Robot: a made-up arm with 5 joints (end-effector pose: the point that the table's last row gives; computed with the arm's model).
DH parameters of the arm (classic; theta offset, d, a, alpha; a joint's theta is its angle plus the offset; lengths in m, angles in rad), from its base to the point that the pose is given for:
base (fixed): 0 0 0.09 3.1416
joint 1: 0 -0.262 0.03 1.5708
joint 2: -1.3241 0 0.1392 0
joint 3: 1.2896 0 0.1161 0
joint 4: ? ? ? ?
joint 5: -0.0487 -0.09 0 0
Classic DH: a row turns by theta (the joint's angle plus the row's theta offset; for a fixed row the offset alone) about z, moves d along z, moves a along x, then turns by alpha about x.
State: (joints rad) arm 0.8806 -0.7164 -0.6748 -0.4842 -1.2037
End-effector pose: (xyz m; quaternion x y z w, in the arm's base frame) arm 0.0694 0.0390 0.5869 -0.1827 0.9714 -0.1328 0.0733
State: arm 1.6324 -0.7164 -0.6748 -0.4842 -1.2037
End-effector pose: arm 0.1016 0.0426 0.5869 0.1867 0.9706 -0.1505 0.0194
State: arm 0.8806 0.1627 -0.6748 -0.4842 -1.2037
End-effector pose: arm 0.2456 -0.1743 0.5256 0.1773 -0.9425 -0.2480 0.1369
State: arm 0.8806 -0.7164 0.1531 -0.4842 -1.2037
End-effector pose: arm 0.1657 -0.0775 0.5294 0.1785 -0.9493 -0.2265 0.1250
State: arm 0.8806 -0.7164 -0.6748 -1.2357 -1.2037
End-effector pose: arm 0.0367 0.0786 0.5453 -0.1597 0.8489 -0.4411 0.2435
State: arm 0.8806 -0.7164 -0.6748 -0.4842 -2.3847
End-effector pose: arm 0.0694 0.0390 0.5869 0.6926 -0.7052 0.1511 0.0131
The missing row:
joint 4: -1.5363 0.009 0 1.5708
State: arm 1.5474 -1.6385 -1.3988 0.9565 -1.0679
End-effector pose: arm 0.0928 0.2669 0.3734 0.2068 0.9453 -0.2451 0.0597
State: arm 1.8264 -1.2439 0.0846 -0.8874 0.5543
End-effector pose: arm 0.1203 0.0804 0.5255 0.8933 0.3827 -0.1446 0.1862
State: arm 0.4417 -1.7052 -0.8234 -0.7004 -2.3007
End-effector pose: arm -0.1730 0.1343 0.3332 -0.5510 0.3908 -0.7260 0.1286
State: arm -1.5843 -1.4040 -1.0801 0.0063 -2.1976
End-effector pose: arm 0.0845 -0.2627 0.4411 -0.8461 -0.3036 -0.1424 0.4143
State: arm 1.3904 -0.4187 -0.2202 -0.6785 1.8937
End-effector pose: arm 0.1203 -0.1159 0.5587 -0.9909 0.0465 0.0285 0.1231
